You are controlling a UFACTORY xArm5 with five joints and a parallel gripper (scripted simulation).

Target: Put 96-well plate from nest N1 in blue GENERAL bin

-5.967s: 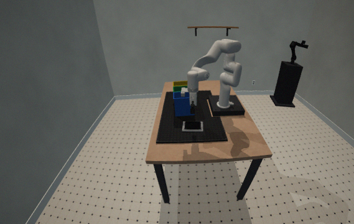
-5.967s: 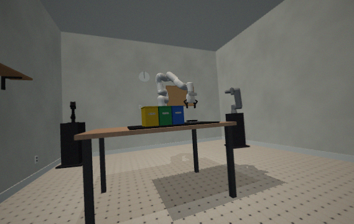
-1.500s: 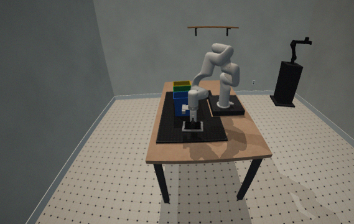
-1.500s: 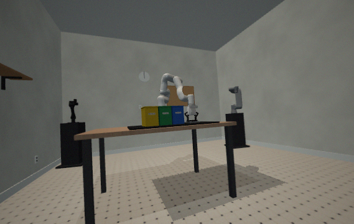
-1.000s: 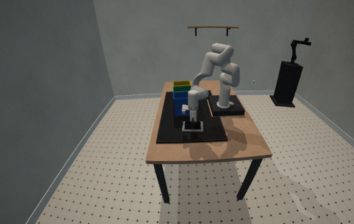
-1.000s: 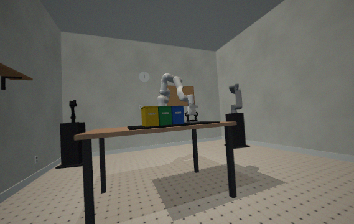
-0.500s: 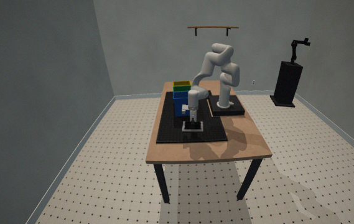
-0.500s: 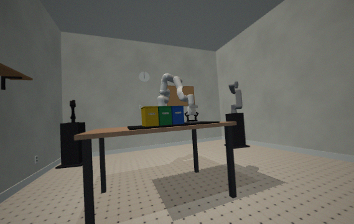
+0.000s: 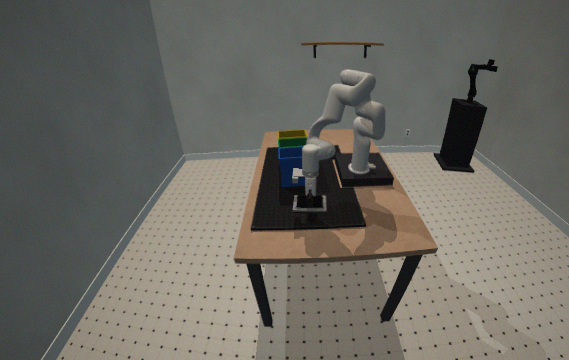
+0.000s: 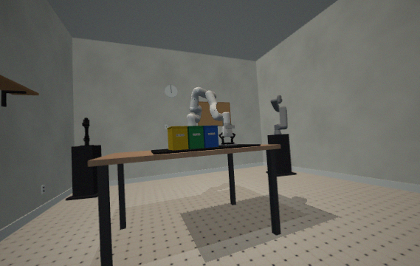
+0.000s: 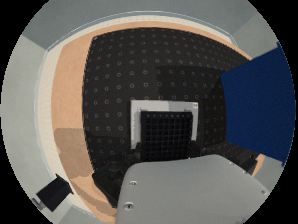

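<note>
The 96-well plate lies 10 mm below my hand. The rest, counted from my hand: blue general bin 110 mm ahead, 210 mm to the right, 60 mm above; then grey plate nest 20 mm below; then green bin 140 mm ahead, 330 mm to the right, 60 mm above.
</note>
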